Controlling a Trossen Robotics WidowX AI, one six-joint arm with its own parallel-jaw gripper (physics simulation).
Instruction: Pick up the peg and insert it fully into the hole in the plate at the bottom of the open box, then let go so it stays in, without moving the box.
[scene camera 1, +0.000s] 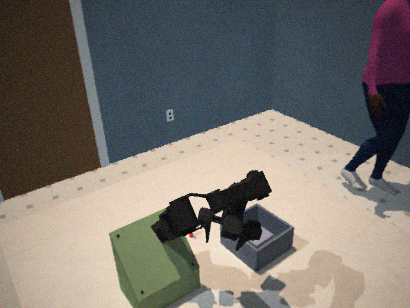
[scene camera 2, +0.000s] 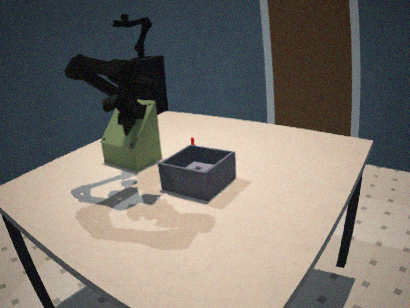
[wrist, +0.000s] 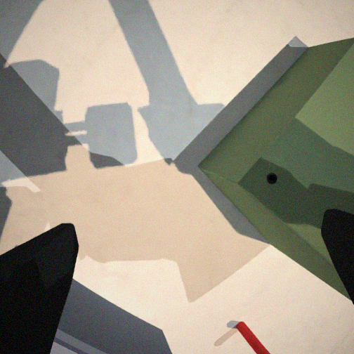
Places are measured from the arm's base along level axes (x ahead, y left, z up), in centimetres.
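Where they show: gripper, fingertip midpoint: (scene camera 1: 221, 246) (scene camera 2: 125, 128); arm's base at its link origin: (scene camera 1: 164, 229) (scene camera 2: 139, 112).
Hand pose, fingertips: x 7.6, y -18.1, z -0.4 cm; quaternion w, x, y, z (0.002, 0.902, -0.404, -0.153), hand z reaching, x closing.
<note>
Each offset is from my fingertips to the centre of the thing. "*": to the spot under its first point. Level surfaces: height alone.
The red peg @(dy +27.4, dx +10.8, dz -16.4 cm) (scene camera 1: 191, 235) (scene camera 2: 192, 141) (wrist: 254, 339) stands upright on the table between the green block and the box; its lower part is hidden behind the box in scene camera 2, and it is cut off by the bottom edge in the wrist view. The dark grey open box @(dy +6.2, dx +24.6, dz -15.5 cm) (scene camera 1: 275, 245) (scene camera 2: 182, 181) (wrist: 120, 315) has a pale plate @(* dy +7.0, dx +22.0, dz -14.6 cm) (scene camera 2: 192, 166) with a dark hole at its bottom. My gripper (scene camera 1: 223, 245) (wrist: 203, 231) is open and empty, above the table, with its fingers wide apart. In the wrist view the peg lies low, between the fingers' directions but apart from them.
A green sloped block (scene camera 1: 145, 255) (scene camera 2: 130, 156) (wrist: 325, 85) with small dark holes stands close to the arm, beside the box and the peg. The arm's shadows fall across the table @(dz -20.4 cm) (scene camera 2: 280, 210). A person (scene camera 1: 392, 100) walks on the floor in the background.
</note>
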